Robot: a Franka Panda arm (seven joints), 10 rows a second.
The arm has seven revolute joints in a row. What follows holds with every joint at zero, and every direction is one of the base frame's.
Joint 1 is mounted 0.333 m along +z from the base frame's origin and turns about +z.
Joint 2 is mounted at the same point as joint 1 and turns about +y.
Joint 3 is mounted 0.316 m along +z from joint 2 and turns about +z.
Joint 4 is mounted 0.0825 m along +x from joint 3 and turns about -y.
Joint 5 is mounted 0.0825 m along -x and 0.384 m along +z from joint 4 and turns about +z.
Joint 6 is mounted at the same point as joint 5 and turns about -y.
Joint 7 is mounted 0.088 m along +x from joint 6 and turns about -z.
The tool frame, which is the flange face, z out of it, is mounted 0.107 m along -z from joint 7; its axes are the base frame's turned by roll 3.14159, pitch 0 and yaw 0 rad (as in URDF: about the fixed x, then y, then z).
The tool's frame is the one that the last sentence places.
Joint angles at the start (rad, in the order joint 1, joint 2, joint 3, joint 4, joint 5, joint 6, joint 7):
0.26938, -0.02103, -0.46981, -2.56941, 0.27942, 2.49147, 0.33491
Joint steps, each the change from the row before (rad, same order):
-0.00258, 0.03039, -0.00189, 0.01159, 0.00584, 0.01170, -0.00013
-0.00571, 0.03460, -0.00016, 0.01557, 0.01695, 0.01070, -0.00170
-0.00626, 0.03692, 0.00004, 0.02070, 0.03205, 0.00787, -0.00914
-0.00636, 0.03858, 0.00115, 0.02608, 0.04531, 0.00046, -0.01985
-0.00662, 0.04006, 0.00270, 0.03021, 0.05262, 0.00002, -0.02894
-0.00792, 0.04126, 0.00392, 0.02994, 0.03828, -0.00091, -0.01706
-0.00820, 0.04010, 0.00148, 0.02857, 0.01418, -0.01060, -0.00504
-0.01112, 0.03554, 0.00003, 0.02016, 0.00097, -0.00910, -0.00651
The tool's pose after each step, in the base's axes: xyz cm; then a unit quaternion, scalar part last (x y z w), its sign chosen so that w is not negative. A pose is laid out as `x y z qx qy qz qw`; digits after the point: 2 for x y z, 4 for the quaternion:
43.44 -9.26 25.86 -0.9226 0.3764 0.0360 0.0768
43.82 -9.78 25.12 -0.9190 0.3859 0.0366 0.0723
44.32 -10.36 24.43 -0.9141 0.3974 0.0368 0.0717
44.93 -10.91 23.77 -0.9091 0.4080 0.0381 0.0752
45.68 -11.42 23.14 -0.9050 0.4161 0.0376 0.0808
46.38 -11.91 22.40 -0.9011 0.4241 0.0384 0.0822
46.91 -12.42 21.57 -0.8987 0.4291 0.0448 0.0780
47.09 -13.08 20.64 -0.8980 0.4310 0.0528 0.0707

